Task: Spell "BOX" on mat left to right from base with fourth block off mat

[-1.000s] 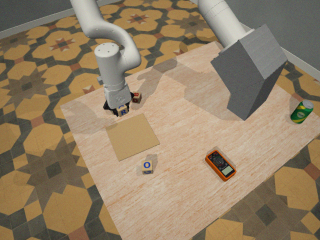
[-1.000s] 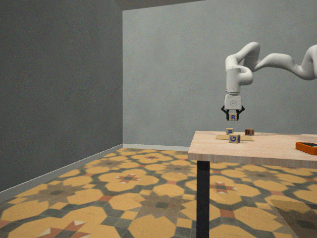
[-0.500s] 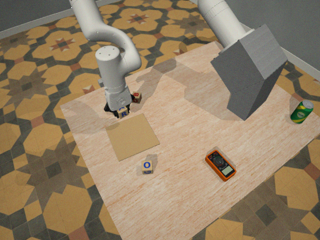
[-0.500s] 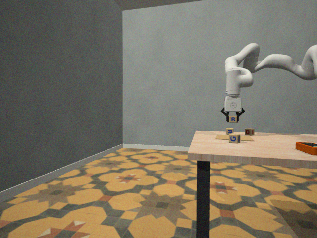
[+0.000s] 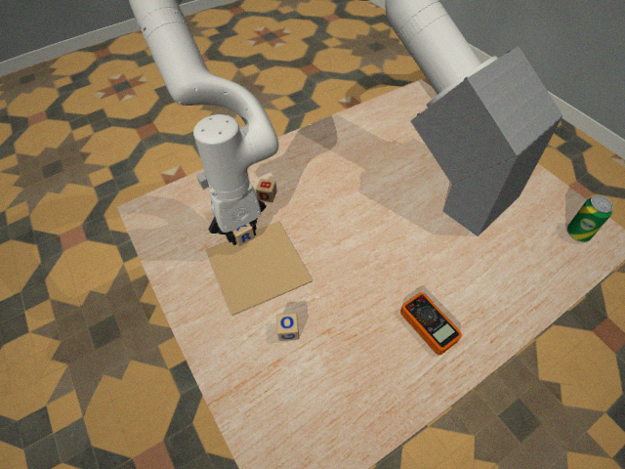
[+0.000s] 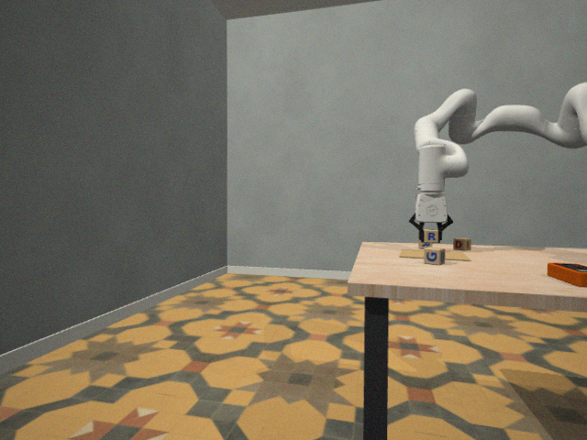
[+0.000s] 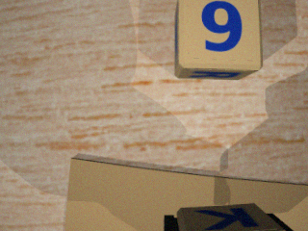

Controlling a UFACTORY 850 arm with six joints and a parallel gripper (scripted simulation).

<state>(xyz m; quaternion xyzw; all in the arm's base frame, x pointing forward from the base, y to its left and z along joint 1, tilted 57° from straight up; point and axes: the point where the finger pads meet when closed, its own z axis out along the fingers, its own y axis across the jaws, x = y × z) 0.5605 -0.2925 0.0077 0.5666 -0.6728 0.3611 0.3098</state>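
Now: hand 1 cm short of the tan mat, 7 cm to the right of it and 5 cm above it. From my hand the other things lie so: X block right at my hand; B block 15 cm behind, 9 cm to the right, 3 cm below; O block 7 cm ahead, 25 cm to the left, 3 cm below.
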